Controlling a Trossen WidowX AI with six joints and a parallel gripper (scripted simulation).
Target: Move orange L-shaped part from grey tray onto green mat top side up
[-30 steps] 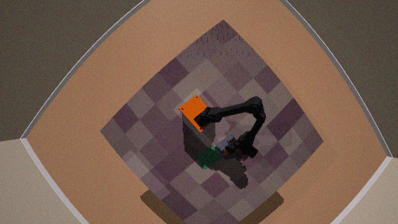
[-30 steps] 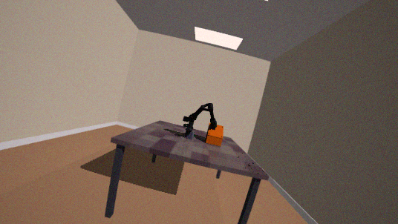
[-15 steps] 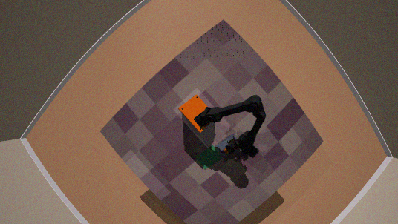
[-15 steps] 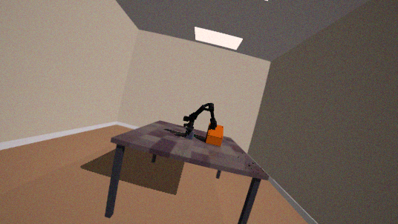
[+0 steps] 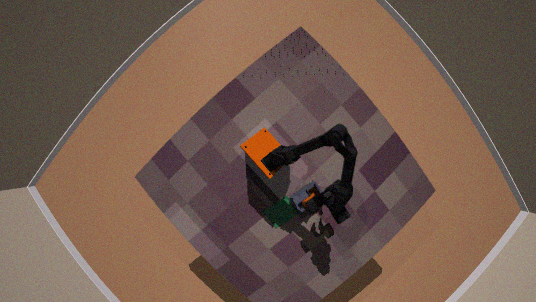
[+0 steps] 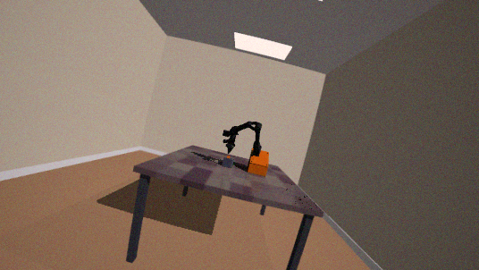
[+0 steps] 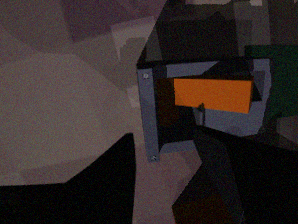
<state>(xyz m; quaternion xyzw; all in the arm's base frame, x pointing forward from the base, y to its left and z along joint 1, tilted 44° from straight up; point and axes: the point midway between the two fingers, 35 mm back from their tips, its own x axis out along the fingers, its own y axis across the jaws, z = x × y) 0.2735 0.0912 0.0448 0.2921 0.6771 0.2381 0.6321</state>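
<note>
The orange L-shaped part lies 1 cm behind my gripper tip, 4 cm to the right of it and 10 cm below it. The rest, counted from my gripper tip: green mat (3 cm behind, 22 cm to the right, 15 cm below).
</note>
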